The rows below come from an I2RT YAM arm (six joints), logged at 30 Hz.
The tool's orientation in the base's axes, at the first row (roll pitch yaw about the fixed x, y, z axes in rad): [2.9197 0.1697 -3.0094]
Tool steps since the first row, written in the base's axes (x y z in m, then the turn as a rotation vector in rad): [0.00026 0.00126 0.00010 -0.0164 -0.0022 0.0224]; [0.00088 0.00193 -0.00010 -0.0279 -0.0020 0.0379]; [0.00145 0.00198 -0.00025 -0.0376 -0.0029 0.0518]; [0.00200 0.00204 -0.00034 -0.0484 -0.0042 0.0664]
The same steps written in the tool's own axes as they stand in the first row. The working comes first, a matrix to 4 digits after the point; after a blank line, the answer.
The tool's axes in the first row as the columns of a matrix, in the base's axes (used below as rounded here):
[-0.9770 -0.1654 0.1343]
[-0.1299 0.9621 0.2399]
[-0.1689 0.2169 -0.9615]

[-0.00043 0.00119 0.00024 0.0125 0.0055 -0.0243]; [-0.00109 0.00169 0.00068 0.0211 0.0109 -0.0407]; [-0.00163 0.00161 0.00091 0.0284 0.0147 -0.0556]; [-0.00216 0.00156 0.00108 0.0366 0.0184 -0.0714]
